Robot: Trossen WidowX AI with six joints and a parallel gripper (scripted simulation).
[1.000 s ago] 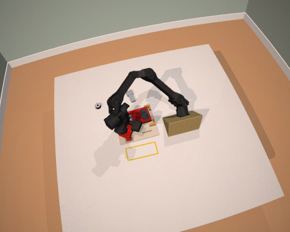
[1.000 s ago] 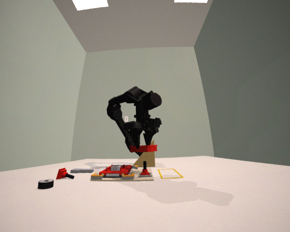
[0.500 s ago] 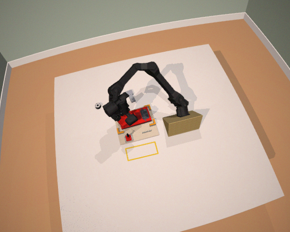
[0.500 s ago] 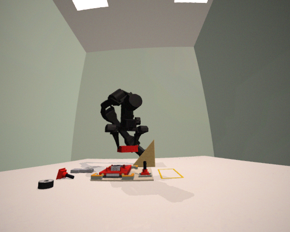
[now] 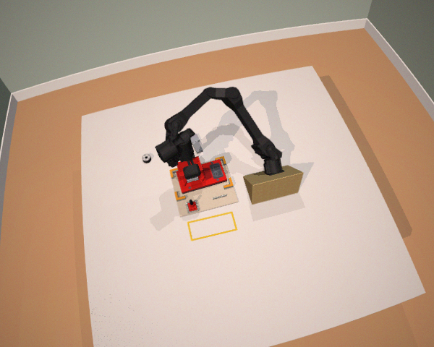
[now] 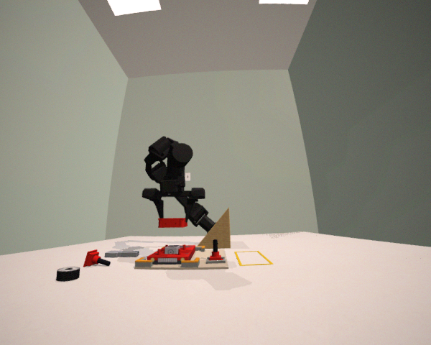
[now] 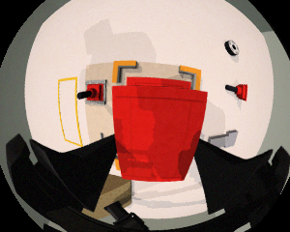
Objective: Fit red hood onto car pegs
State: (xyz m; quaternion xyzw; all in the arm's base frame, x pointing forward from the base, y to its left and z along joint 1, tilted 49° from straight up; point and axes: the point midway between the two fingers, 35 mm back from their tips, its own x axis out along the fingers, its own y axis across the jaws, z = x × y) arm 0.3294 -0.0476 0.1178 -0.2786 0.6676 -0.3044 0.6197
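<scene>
The grey engine block lies 90 mm below my gripper tip. The rest, counted from my gripper tip: red hood: right at my gripper tip; black wheel: 170 mm ahead, 180 mm to the right, 100 mm below; black post: 40 mm ahead, 120 mm to the left, 80 mm below.
</scene>
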